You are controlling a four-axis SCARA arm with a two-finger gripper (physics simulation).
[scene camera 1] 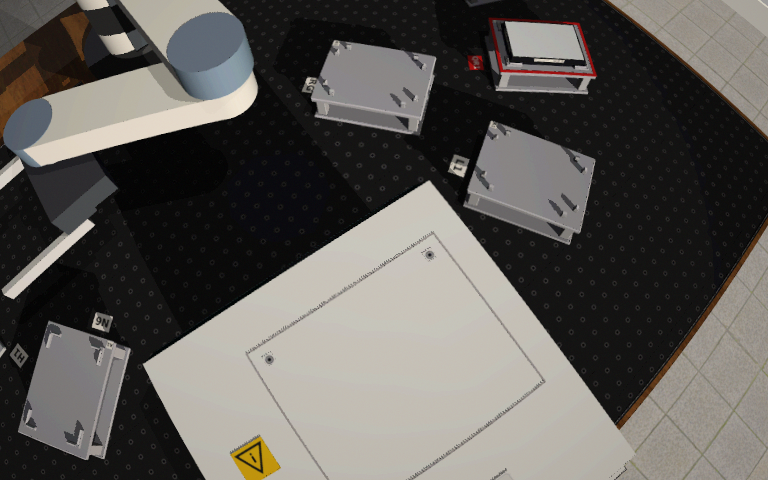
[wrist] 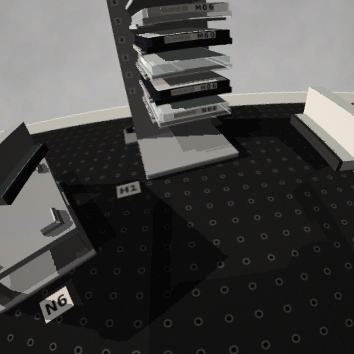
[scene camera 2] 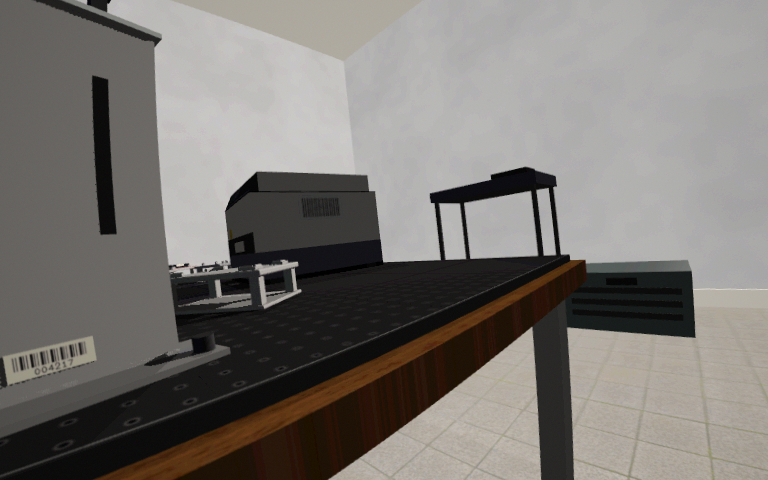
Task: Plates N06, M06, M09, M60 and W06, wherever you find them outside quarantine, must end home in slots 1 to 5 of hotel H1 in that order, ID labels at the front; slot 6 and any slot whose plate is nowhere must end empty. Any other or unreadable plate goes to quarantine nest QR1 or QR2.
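Frame: origin at the arm's base, x ahead, y left, z up, level; centimetres.
Seen in the pictures: gripper, fingertip midpoint: (wrist: 162,114).
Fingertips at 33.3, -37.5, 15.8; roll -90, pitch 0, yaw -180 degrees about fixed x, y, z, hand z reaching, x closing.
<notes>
Pixels of each thing's top centre, then the offset from my fingertips to it, as dx, dy, dz. "*": a spot on its surface instead.
- Hotel H1, surface spot: (wrist: 175,160) * +0.4, -14.8, -13.7
- clear plate labelled N06, middle of its top: (wrist: 179,92) -1.2, -17.9, -4.7
- labelled W06, middle of its top: (wrist: 177,72) -1.2, -17.9, -2.1
- clear plate, middle of its top: (wrist: 175,52) -1.2, -17.9, +0.5
- black plate labelled M60, middle of its top: (wrist: 173,30) -1.2, -17.9, +3.1
- labelled M06, middle of its top: (wrist: 170,8) -1.2, -17.9, +5.7
- pale lid, middle of its top: (scene camera 1: 544,40) +23.5, +84.1, -8.1
- red-rimmed quarantine nest, surface spot: (scene camera 1: 590,69) * +31.7, +86.8, -9.5
- Nest N6, middle of its top: (wrist: 7,204) (scene camera 1: 61,387) (scene camera 2: 230,266) +18.9, -3.5, -8.9
- H1 tag, middle of its top: (wrist: 127,188) (scene camera 1: 19,355) +7.1, -10.5, -14.5
- Nests RG, middle of its top: (scene camera 1: 374,71) +11.2, +58.8, -8.5
- L1, middle of its top: (scene camera 1: 537,170) (scene camera 2: 224,260) +38.1, +64.3, -8.5
- large pale cabinet, middle of its top: (scene camera 1: 385,423) (scene camera 2: 295,185) +48.9, +27.7, +10.7
- grey upright housing, surface spot: (scene camera 2: 56,169) * +2.1, -26.8, -1.2
- grey instrument, surface spot: (scene camera 2: 305,226) * +42.4, +13.5, -2.3
Hotel H1 (wrist: 175,160) stands ahead in the wrist view. From the bottom up it holds a clear plate labelled N06 (wrist: 197,112), a black one labelled W06 (wrist: 192,90), a clear plate (wrist: 185,62) with no readable front label, a black plate labelled M60 (wrist: 185,38) and a pale one labelled M06 (wrist: 185,10). Its top is cut off, so slot 6 cannot be judged. M09 is not identifiable. A plate with a black base and pale lid (scene camera 1: 543,42) sits on the red-rimmed quarantine nest (scene camera 1: 590,69). My gripper (scene camera 1: 28,215) (wrist: 162,114) is open and empty, in front of the hotel.
Nest N6 (scene camera 1: 67,384) (wrist: 25,230) is bare, beside the H1 tag (scene camera 1: 18,355) (wrist: 128,189). Nests RG (scene camera 1: 376,79) and L1 (scene camera 1: 532,175) are bare. A large pale cabinet (scene camera 1: 396,339) fills the front. A grey upright housing (scene camera 2: 56,169) and grey instrument (scene camera 2: 305,226) stand on the bench.
</notes>
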